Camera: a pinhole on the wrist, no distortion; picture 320 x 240 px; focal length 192.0 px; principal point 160.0 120.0 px. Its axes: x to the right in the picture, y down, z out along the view. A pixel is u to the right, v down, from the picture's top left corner.
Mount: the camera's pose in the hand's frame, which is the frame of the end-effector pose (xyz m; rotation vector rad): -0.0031 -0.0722 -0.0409 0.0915 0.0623 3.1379
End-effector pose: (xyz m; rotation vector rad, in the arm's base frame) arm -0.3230 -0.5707 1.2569 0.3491 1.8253 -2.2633
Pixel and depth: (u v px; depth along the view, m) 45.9 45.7 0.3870
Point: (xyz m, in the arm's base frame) -0.5473 -0.9126 1.1596
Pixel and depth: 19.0 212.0 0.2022
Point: -0.5299 -0.6920 1.3891
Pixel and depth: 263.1 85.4 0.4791
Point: -0.1149 -1.0125 1.3898
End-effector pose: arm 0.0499 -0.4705 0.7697 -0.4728 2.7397 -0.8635
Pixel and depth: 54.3 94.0 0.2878
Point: -0.0303 -0.6722 0.5739
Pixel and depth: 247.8 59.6 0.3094
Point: 0.2418 -0.5345 0.5450
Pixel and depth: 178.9 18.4 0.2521
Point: 0.1094 -0.5168 0.5641
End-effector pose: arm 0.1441 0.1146 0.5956 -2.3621 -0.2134 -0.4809
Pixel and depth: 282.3 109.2 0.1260
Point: 0.0827 0.2175 0.5414
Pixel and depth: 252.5 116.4 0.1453
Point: 0.0974 0.2331 0.5353
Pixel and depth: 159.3 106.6 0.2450
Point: 0.1994 0.2853 0.4901
